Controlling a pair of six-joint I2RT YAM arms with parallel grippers.
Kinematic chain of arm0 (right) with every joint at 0, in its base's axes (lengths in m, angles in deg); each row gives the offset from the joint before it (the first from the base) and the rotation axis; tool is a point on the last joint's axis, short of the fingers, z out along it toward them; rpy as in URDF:
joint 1: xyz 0 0 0.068 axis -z
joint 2: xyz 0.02 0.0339 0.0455 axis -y
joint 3: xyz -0.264 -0.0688 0 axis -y
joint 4: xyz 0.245 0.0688 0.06 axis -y
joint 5: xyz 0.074 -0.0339 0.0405 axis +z
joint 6: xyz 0.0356 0 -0.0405 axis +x
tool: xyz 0 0 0 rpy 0 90 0
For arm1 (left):
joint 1: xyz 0 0 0.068 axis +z
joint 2: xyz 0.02 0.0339 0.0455 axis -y
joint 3: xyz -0.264 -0.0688 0 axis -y
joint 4: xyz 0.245 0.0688 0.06 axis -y
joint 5: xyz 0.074 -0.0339 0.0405 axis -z
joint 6: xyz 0.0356 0 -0.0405 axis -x
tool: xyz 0 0 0 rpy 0 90 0
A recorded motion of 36 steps. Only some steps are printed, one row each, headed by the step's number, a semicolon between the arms.
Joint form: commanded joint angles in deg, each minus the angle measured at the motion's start. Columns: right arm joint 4, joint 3, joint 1, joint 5, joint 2, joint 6; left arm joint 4, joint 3, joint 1, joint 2, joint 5, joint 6.
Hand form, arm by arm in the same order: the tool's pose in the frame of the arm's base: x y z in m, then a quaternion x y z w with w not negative. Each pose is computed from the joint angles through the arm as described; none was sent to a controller.
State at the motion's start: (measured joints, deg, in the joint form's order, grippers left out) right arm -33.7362 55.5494 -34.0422 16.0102 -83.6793 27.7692; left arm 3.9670 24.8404 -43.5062 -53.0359 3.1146 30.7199
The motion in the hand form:
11: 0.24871 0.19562 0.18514 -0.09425 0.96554 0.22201 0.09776; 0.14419 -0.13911 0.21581 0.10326 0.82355 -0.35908 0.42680
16: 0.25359 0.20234 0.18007 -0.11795 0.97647 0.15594 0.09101; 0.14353 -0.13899 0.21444 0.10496 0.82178 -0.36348 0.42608
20: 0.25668 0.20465 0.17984 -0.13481 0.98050 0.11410 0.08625; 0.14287 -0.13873 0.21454 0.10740 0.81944 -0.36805 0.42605
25: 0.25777 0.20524 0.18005 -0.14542 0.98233 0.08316 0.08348; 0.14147 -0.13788 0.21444 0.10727 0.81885 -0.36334 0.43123
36: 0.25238 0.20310 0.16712 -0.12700 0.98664 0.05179 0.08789; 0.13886 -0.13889 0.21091 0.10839 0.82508 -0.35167 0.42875
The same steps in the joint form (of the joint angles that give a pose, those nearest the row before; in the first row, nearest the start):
11: 2.50 3.19 -2.39 -0.20 -10.32 0.82; 1.74 -1.64 0.17 1.88 0.48 0.74
16: -2.85 7.01 -3.46 -6.06 -13.94 -2.43; 2.43 -2.12 0.15 1.97 0.96 0.83
20: -6.74 9.59 -3.84 -9.70 -15.77 -4.70; 2.79 -2.35 0.17 2.24 1.50 0.82
25: -9.39 11.07 -4.11 -12.50 -16.74 -6.06; 2.62 -2.61 -0.09 2.83 0.60 0.48
36: -7.84 8.53 -4.81 -16.21 -17.12 -3.61; 1.66 -2.90 -1.13 2.81 -1.08 0.31

